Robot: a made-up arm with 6 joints.
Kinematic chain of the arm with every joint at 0, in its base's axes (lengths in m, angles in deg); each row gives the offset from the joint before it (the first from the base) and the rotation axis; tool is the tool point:
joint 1: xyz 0 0 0.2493 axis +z
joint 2: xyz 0 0 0 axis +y
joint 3: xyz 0 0 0.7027 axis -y
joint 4: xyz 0 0 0 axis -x
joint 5: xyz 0.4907 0 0 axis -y
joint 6: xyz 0 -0.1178 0 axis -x
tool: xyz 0 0 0
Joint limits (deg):
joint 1: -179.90..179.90
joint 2: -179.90..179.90
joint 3: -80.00..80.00
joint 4: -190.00..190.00
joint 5: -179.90..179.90
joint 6: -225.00..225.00
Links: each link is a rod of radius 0.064 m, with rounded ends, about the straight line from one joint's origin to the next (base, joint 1, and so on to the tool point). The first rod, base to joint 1, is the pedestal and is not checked.
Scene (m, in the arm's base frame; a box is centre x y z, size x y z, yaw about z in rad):
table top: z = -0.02
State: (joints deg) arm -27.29 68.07 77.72 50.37 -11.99 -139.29
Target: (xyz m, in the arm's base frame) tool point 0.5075 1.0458 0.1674
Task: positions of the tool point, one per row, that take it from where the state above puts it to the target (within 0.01 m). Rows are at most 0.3 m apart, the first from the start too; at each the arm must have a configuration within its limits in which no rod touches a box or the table.
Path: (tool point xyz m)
1: 1.0939 -0.3440 0.6117
2: 1.1620 -0.0775 0.5383
3: 1.1592 0.2004 0.4639
4: 1.0848 0.4696 0.3890
5: 0.9437 0.7110 0.3143
6: 0.7464 0.9074 0.2401
7: 0.5075 1.0458 0.1674

